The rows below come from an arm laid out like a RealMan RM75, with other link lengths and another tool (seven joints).
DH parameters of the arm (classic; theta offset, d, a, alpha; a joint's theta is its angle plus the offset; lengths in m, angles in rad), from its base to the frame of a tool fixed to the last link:
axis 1: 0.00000 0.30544 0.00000 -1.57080
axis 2: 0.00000 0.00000 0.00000 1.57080
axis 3: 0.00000 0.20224 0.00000 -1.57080
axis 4: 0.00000 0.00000 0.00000 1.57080
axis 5: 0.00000 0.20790 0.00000 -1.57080
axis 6: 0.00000 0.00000 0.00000 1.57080
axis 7: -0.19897 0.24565 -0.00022 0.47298
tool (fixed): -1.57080 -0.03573 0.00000 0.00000
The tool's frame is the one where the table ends.
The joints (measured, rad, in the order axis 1, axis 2, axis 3, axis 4, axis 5, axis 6, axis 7), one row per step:
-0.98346 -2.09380 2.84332 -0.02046 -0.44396 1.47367 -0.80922
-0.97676 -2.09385 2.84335 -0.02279 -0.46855 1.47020 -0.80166
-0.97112 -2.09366 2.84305 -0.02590 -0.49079 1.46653 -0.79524
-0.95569 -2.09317 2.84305 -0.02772 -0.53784 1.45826 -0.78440
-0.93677 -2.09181 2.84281 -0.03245 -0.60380 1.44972 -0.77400
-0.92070 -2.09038 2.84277 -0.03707 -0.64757 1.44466 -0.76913
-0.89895 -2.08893 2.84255 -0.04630 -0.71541 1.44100 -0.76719
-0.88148 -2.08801 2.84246 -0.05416 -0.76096 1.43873 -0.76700
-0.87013 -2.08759 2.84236 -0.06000 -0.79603 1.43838 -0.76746
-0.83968 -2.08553 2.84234 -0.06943 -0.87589 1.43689 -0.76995
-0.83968 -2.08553 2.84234 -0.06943 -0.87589 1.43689 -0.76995
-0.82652 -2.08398 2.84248 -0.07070 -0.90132 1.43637 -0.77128
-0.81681 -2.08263 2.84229 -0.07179 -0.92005 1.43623 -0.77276
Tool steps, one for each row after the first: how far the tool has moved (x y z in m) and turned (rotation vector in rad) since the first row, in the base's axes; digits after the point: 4 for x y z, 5 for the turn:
-0.0007 0.0043 0.0028 0.02056 -0.01268 0.01601
-0.0016 0.0085 0.0055 0.04023 -0.02308 0.03116
-0.0041 0.0164 0.0110 0.07668 -0.04709 0.06771
-0.0080 0.0275 0.0201 0.12588 -0.08105 0.11856
-0.0127 0.0349 0.0268 0.15883 -0.10223 0.15702
-0.0196 0.0455 0.0383 0.20606 -0.13804 0.21460
-0.0263 0.0523 0.0466 0.23888 -0.16071 0.25652
-0.0307 0.0572 0.0531 0.26313 -0.17967 0.28590
-0.0431 0.0668 0.0685 0.31706 -0.22348 0.35716
-0.0431 0.0668 0.0685 0.31706 -0.22348 0.35716
-0.0485 0.0693 0.0736 0.33401 -0.23746 0.38299
-0.0527 0.0711 0.0775 0.34668 -0.24803 0.40217

